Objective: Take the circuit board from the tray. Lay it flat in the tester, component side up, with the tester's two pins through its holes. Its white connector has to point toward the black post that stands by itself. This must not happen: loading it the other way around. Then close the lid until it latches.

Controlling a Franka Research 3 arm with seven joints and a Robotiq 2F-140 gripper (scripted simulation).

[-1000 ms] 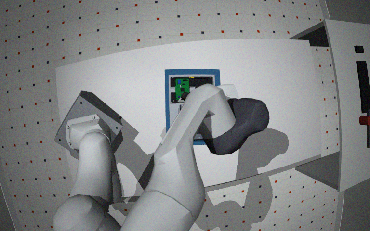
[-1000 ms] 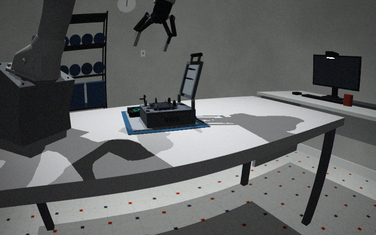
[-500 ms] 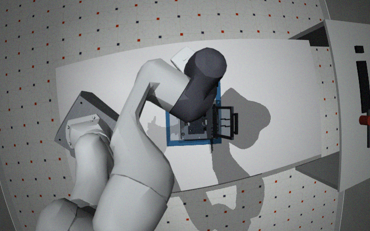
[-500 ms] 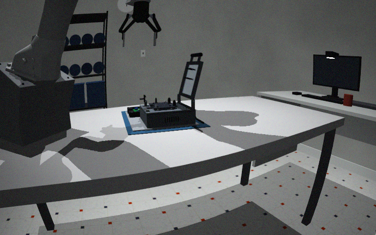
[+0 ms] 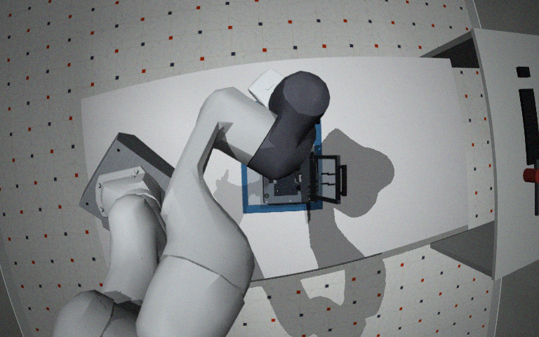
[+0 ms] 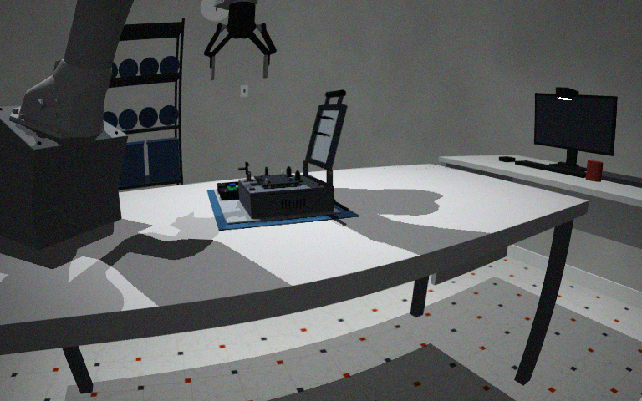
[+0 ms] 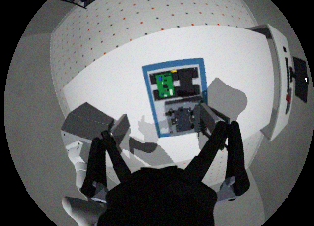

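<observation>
Right now the green circuit board is 31 cm below my hand. Also, from my hand: see-through lid 19 cm ahead, 17 cm to the right, 15 cm below.
</observation>
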